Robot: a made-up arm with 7 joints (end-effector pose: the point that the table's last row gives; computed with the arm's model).
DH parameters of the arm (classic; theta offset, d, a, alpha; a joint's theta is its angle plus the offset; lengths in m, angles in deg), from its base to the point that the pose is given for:
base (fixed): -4.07 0 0 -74.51
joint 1: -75.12 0.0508 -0.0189 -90
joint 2: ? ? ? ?
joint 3: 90 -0.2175 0.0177 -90
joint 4: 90 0.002 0.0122 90
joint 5: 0 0.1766 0.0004 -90
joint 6: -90 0 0.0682 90
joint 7: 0 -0.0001 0 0
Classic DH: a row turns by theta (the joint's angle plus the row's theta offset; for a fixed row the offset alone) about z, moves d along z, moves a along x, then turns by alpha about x.
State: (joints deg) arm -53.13 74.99 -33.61 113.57 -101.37 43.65 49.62
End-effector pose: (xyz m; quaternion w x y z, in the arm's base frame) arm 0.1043 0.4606 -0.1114 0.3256 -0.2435 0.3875 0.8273
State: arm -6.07 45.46 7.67 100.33 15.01 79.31 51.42
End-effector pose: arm -0.1229 0.3446 -0.2520 0.2296 -0.4907 -0.7905 -0.2857
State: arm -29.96 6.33 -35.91 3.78 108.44 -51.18 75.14
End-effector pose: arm 0.2129 -0.1161 -0.2324 0.5076 0.2162 -0.8054 -0.2165
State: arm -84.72 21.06 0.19 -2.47 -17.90 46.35 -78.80
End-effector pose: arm 0.3535 0.0076 0.1440 0.6420 0.1854 -0.1205 -0.7341
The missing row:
joint 2: 74 -0.0003 -0.008 90
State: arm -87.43 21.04 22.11 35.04 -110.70 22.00 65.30
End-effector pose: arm 0.4212 0.0915 0.1214 0.6780 -0.6854 0.2649 -0.0221
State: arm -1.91 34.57 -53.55 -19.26 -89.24 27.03 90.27
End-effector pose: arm 0.0656 -0.0321 -0.2667 0.7021 0.0967 0.6920 0.1369
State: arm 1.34 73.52 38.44 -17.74 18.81 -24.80 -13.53
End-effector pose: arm 0.2121 0.2241 0.0491 0.5766 0.7757 -0.2347 -0.1034
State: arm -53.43 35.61 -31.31 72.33 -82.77 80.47 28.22
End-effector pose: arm 0.2874 0.1765 -0.2812 0.5402 -0.1047 0.8231 0.1404
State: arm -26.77 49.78 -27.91 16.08 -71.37 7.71 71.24
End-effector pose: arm 0.2923 0.1725 -0.2373 0.8259 0.0408 0.2812 0.4870
